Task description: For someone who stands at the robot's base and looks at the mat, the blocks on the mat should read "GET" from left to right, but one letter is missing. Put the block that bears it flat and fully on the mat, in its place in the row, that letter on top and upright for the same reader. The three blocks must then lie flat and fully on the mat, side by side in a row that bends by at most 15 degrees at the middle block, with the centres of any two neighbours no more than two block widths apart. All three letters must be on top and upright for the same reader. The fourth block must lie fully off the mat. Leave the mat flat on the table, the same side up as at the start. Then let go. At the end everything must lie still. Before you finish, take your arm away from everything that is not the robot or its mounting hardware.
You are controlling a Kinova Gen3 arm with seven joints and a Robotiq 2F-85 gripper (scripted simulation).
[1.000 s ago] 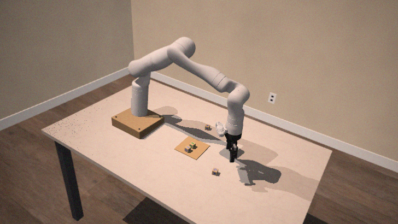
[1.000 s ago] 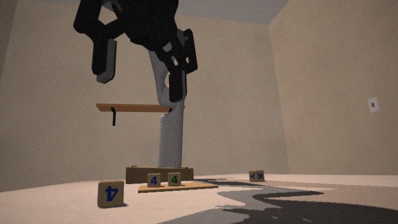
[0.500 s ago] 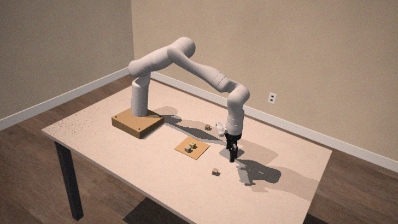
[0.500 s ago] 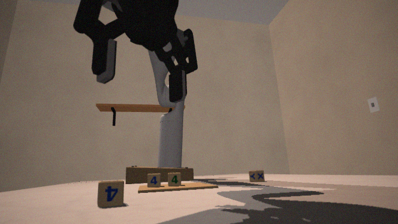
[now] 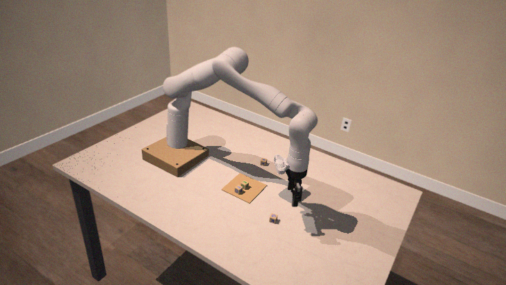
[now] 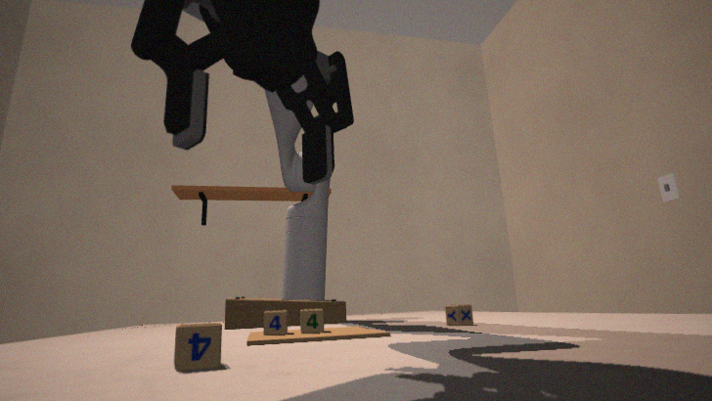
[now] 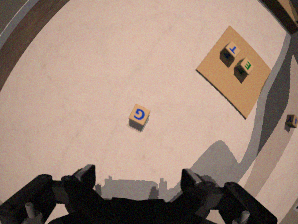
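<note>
My hand is 11 cm above the letter block, 5 cm to the left of it and 4 cm past it. Also, from my hand: mat: 25 cm behind, 12 cm below, 1 cm to the left.
</note>
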